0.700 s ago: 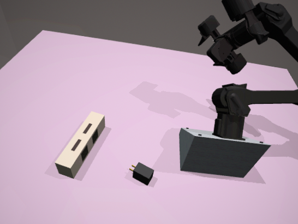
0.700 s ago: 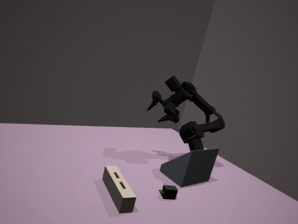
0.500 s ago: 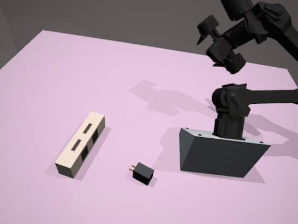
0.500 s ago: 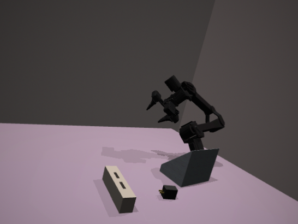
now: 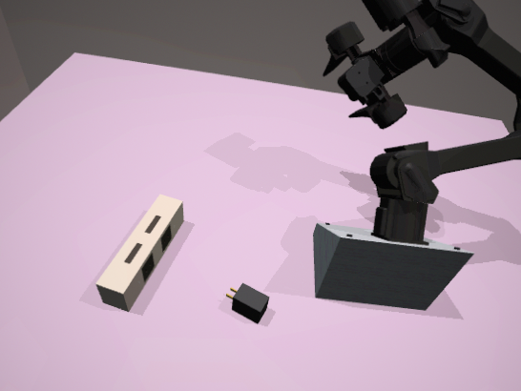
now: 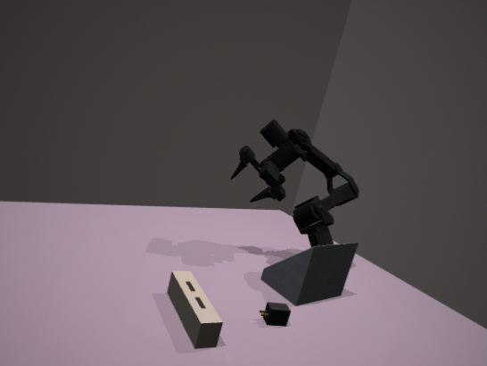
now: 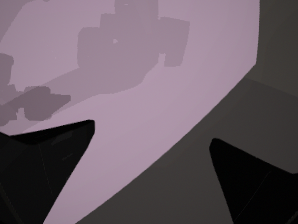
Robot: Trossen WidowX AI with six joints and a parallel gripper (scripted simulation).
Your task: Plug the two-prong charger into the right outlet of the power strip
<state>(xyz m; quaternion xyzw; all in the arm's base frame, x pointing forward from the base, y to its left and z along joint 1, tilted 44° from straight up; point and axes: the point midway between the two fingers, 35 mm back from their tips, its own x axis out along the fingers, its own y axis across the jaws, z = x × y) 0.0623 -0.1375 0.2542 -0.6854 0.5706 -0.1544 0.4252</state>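
The black two-prong charger is 16 cm ahead of my gripper tip, 34 cm to the left of it and 18 cm below it.
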